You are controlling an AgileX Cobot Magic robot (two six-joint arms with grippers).
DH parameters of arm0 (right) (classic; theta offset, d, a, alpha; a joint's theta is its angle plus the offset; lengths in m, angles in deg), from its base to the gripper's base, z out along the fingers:
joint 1: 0 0.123 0 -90
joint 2: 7.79 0 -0.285 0
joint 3: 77.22 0 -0.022 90
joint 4: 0 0.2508 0 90
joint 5: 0 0 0.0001 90
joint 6: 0 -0.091 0 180
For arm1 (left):
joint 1: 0 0.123 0 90
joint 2: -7.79 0 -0.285 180
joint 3: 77.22 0 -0.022 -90
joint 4: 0 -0.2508 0 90
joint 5: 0 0 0.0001 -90
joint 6: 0 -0.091 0 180
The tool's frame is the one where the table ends.
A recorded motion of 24 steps. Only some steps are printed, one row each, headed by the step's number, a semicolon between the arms.
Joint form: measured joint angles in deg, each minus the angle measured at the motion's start. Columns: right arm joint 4, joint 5, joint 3, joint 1, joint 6, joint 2; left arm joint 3, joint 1, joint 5, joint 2, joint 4, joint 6.
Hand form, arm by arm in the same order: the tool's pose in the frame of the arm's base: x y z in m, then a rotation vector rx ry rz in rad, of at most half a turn. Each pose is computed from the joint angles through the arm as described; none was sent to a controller.
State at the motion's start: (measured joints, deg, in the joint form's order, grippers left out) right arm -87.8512 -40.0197 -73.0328 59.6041 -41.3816 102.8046; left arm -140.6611 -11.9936 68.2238 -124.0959 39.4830 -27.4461
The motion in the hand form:
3: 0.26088 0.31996 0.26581 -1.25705 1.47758 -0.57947; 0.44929 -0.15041 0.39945 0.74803 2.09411 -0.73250
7: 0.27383 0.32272 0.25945 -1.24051 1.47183 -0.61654; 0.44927 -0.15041 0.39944 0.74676 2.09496 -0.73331
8: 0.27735 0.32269 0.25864 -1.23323 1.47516 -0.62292; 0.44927 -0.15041 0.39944 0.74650 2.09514 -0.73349
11: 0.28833 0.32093 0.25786 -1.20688 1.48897 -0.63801; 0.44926 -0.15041 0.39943 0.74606 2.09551 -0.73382
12: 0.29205 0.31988 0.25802 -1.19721 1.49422 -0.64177; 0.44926 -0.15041 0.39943 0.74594 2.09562 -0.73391
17: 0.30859 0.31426 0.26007 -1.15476 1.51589 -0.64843; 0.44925 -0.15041 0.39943 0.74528 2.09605 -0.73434
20: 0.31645 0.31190 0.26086 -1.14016 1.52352 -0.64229; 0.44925 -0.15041 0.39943 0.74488 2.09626 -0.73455
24: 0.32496 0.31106 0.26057 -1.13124 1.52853 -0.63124; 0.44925 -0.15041 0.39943 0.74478 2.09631 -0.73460
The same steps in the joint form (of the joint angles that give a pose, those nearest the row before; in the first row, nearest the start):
3: -3.51 -0.48 -1.00 -0.56 -2.20 2.32; 0.00 0.00 0.01 0.00 0.00 0.04
7: -5.78 -1.22 -2.83 -1.78 -3.44 4.86; 0.00 0.00 0.02 0.00 0.00 0.12
8: -5.98 -1.35 -3.34 -2.17 -3.61 5.36; 0.00 0.00 0.02 0.00 0.00 0.14
11: -6.27 -1.55 -4.85 -3.51 -3.98 6.57; 0.00 0.00 0.03 0.00 0.00 0.17
12: -6.31 -1.55 -5.33 -4.00 -4.09 6.89; 0.00 0.00 0.03 0.00 0.00 0.18
17: -6.40 -1.00 -7.41 -6.30 -4.57 8.03; 0.00 0.00 0.04 0.00 0.00 0.22
20: -6.45 -0.15 -8.42 -7.44 -4.82 8.57; 0.00 0.00 0.04 0.00 0.00 0.25
24: -6.49 1.05 -9.76 -8.56 -4.98 9.44; 0.00 0.00 0.04 0.00 0.00 0.25

